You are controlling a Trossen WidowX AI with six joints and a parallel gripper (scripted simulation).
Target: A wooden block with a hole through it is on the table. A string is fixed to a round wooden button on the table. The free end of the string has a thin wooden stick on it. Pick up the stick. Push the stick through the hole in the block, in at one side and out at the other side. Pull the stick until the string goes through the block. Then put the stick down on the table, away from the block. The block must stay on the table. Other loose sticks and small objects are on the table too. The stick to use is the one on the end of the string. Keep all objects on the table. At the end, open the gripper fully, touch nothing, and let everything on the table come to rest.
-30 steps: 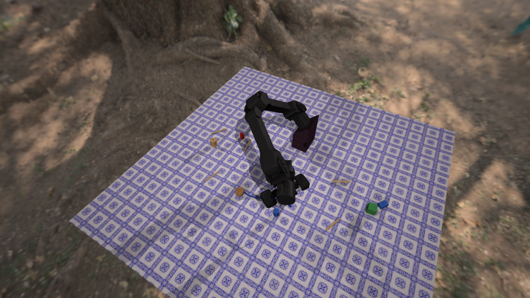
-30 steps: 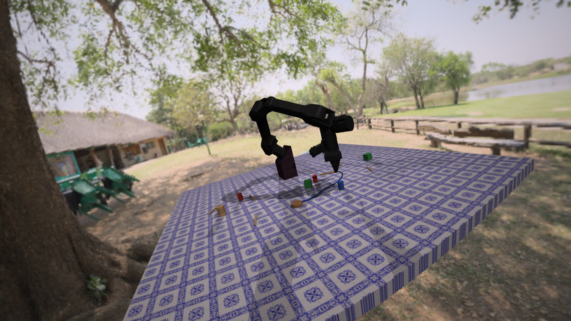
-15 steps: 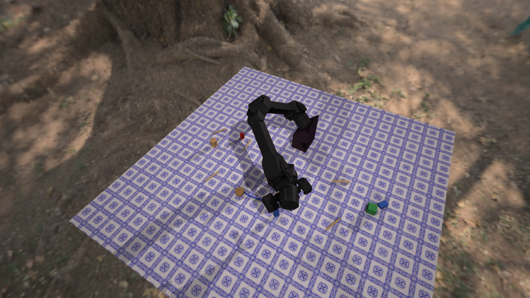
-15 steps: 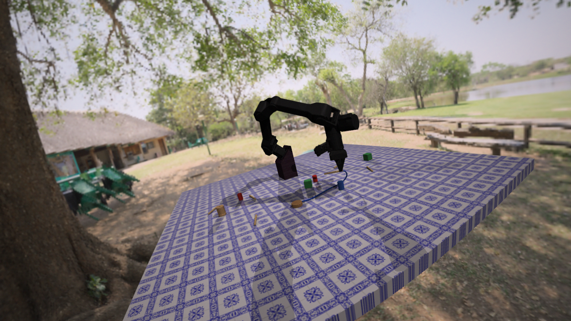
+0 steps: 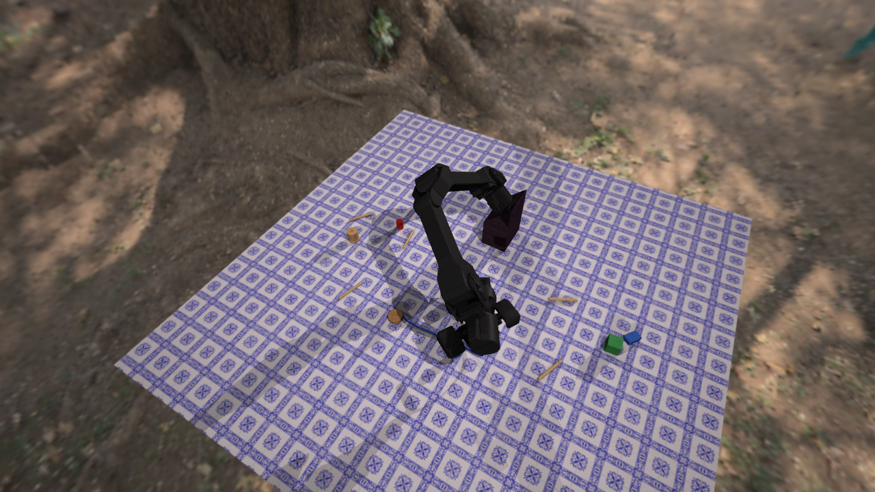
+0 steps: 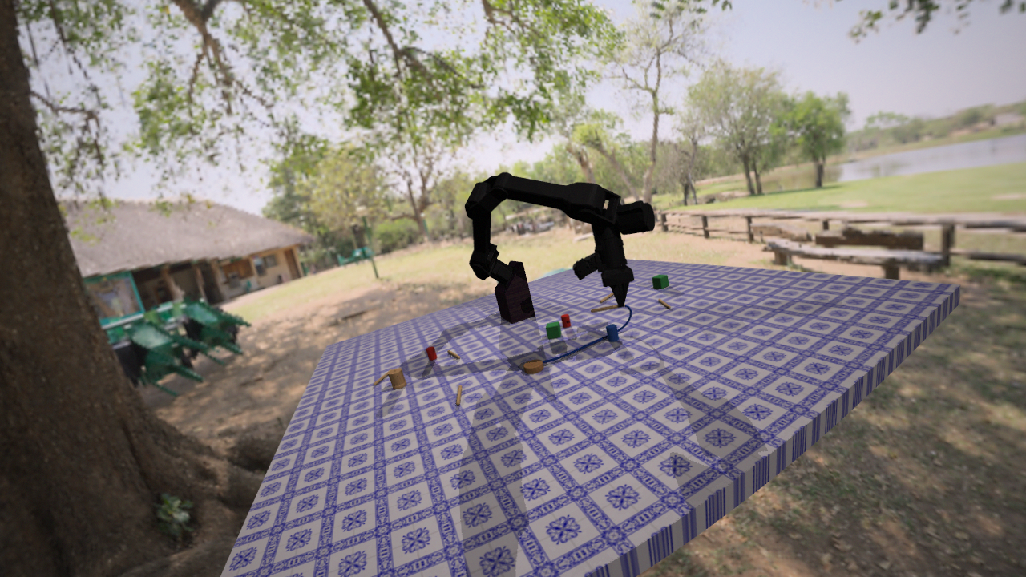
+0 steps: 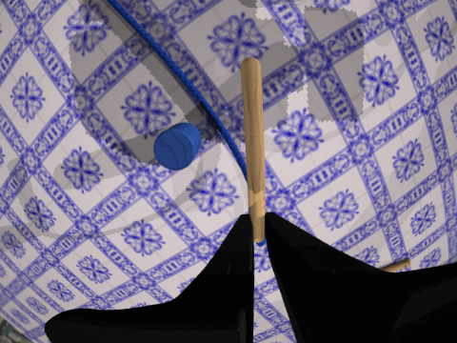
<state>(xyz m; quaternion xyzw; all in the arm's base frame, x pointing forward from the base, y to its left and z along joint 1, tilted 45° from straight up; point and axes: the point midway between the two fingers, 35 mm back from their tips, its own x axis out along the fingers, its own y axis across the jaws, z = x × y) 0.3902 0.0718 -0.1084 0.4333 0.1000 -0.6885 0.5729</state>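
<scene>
The blue cylinder lies 2 cm ahead of my gripper tip, 5 cm to the right of it and 4 cm below it. Round my gripper tip: round wooden button: 2 cm ahead, 23 cm to the right, 5 cm below; thin stick: 1 cm behind, 1 cm to the right; string: right at my gripper tip.
</scene>
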